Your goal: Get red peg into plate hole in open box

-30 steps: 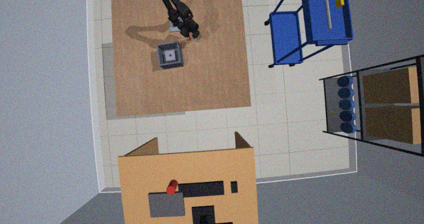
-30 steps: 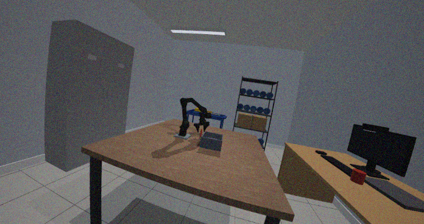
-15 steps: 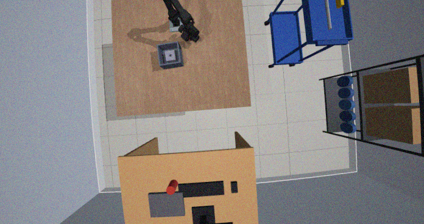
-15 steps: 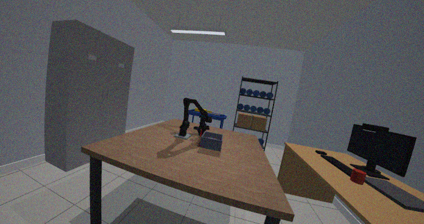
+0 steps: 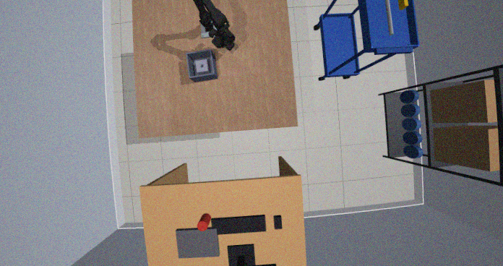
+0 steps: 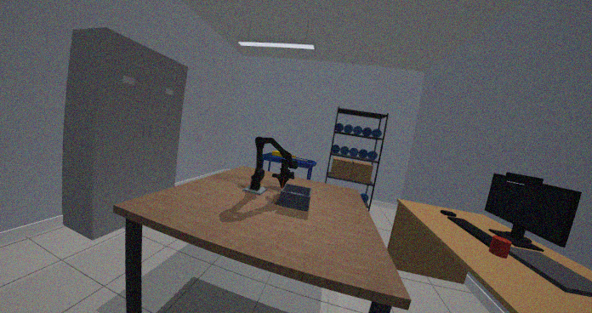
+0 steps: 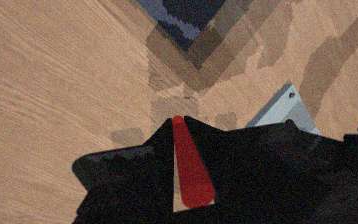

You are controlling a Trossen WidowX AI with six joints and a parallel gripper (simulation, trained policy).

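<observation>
Now: gripper tip 140 mm short of the plate, 160 mm to the left of it and 10 mm below it. From my gripper tip the other things lie so: grey box (140 mm ahead, 160 mm to the right, 10 mm below); then red peg (10 mm to the left, 30 mm above).
</observation>
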